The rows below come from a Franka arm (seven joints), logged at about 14 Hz.
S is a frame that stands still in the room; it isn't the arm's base.
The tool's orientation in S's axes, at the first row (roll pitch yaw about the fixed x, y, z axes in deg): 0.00 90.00 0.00
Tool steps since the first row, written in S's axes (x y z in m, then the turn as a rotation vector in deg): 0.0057 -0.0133 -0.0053 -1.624 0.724 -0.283; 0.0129 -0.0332 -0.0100 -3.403 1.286 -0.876; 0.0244 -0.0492 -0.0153 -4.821 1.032 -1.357; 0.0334 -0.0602 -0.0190 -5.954 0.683 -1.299; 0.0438 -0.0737 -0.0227 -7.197 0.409 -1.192; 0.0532 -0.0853 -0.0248 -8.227 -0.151 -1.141; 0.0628 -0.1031 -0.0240 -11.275 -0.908 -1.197
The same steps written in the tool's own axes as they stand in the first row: 0.0053 -0.0133 0.0057 0.283 0.724 -1.624; 0.0100 -0.0332 0.0129 0.876 1.286 -3.403; 0.0153 -0.0492 0.0244 1.357 1.032 -4.821; 0.0190 -0.0602 0.0334 1.299 0.683 -5.954; 0.0227 -0.0737 0.0438 1.192 0.409 -7.197; 0.0248 -0.0853 0.0532 1.141 -0.151 -8.227; 0.0240 -0.1031 0.0628 1.197 -0.908 -11.275
